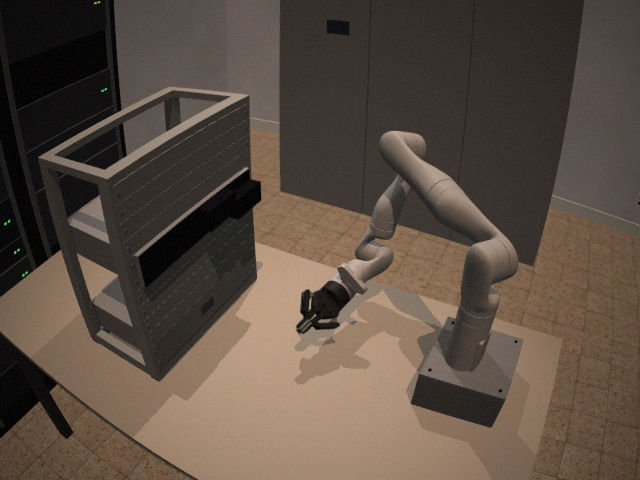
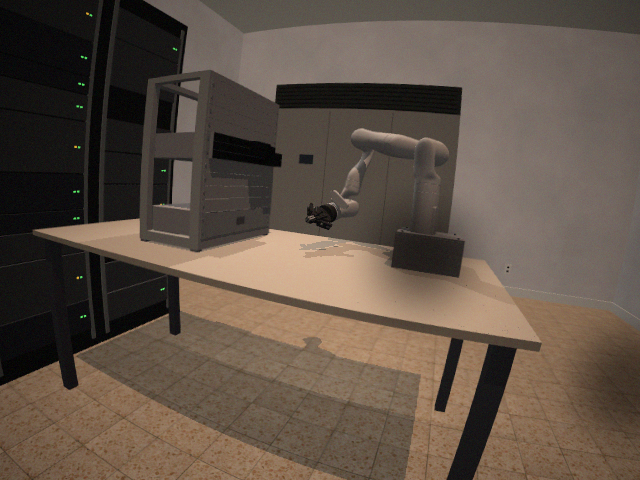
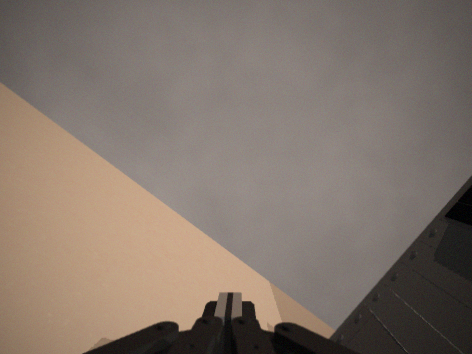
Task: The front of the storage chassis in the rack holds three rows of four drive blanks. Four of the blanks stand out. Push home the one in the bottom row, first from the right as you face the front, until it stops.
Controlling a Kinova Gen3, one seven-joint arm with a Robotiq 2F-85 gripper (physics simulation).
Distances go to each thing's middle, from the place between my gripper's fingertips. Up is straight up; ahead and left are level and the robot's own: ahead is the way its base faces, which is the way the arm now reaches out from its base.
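Grey rack [image 1: 174,219]: my gripper 390 mm short of it, 90 mm to the right of it, 180 mm below it.
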